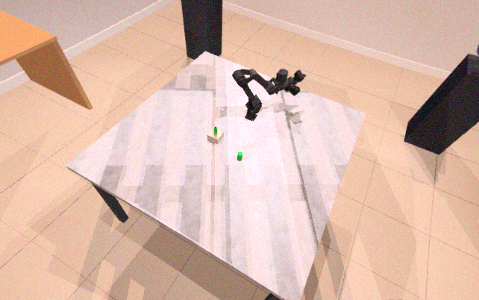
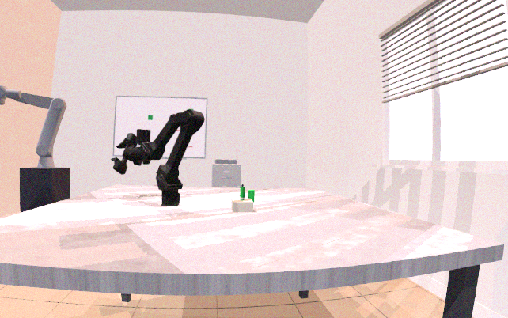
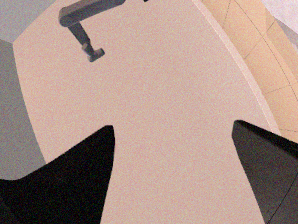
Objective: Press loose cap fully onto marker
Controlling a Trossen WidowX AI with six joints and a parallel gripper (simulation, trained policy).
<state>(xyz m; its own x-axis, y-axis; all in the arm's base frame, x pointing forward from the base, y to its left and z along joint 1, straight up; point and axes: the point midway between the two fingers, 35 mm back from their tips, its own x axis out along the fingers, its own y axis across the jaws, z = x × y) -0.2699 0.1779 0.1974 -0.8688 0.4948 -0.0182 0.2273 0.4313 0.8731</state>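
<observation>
The green cap is 64 cm ahead of my gripper tip, 9 cm to the right of it and 17 cm below it. From my gripper tip the other things lie so: holder block (57 cm ahead, 29 cm to the right, 18 cm below).
</observation>
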